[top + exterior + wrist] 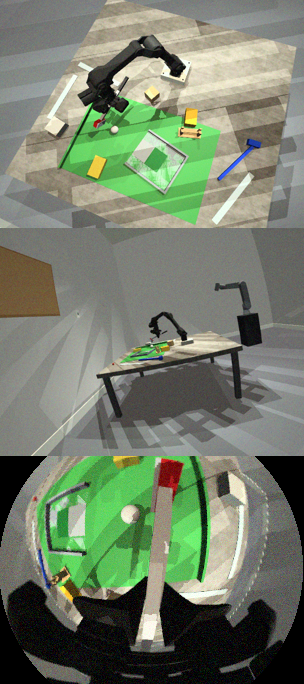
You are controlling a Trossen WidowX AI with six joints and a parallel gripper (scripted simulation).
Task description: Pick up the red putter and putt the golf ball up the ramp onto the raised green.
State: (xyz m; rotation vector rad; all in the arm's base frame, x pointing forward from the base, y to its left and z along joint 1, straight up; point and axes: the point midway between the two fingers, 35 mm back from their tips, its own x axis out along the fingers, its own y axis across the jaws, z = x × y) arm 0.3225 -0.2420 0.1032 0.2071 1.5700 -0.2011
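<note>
Now: the white golf ball 110 mm ahead of my gripper tip, 30 mm to the left of it and 90 mm below it. Also, from my gripper tip: blue putter (40 mm ahead, 690 mm to the left, 100 mm below); white block (200 mm ahead, 280 mm to the right, 90 mm below); tan cube (150 mm behind, 160 mm to the left, 80 mm below).
</note>
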